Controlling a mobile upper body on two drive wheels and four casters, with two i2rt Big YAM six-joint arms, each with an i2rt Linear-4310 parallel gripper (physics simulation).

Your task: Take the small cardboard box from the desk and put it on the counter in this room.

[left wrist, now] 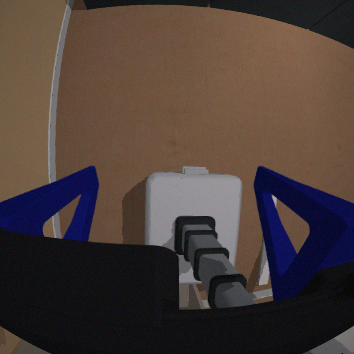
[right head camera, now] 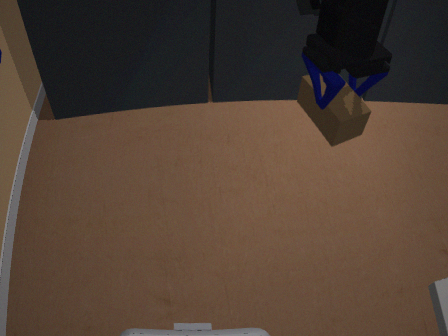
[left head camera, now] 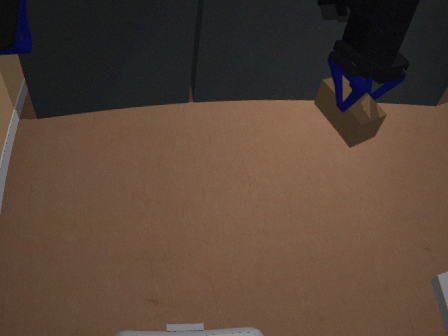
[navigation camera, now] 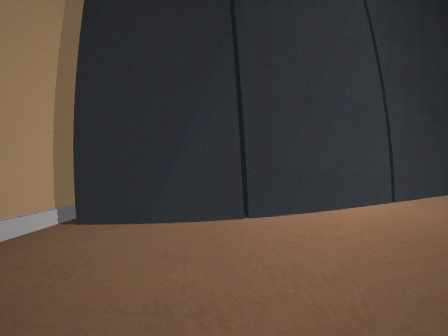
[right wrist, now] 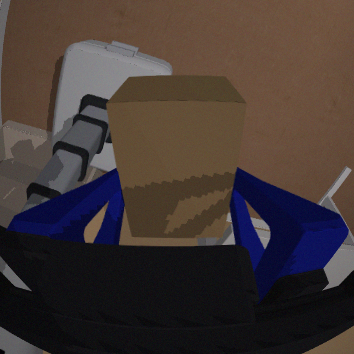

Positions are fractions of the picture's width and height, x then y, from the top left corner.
Note:
I see my left gripper (left wrist: 0.50, 0.49), my right gripper (right head camera: 0.75, 0.30) and a brown cardboard box (right head camera: 0.77, 0.35).
The brown cardboard box also shows in the left head camera view (left head camera: 0.81, 0.36) and in the right wrist view (right wrist: 0.50, 0.39). My right gripper also shows in the left head camera view (left head camera: 0.79, 0.31) and in the right wrist view (right wrist: 0.50, 0.49). The left wrist view misses the brown cardboard box: it is out of frame. The navigation camera view misses the brown cardboard box: it is out of frame.

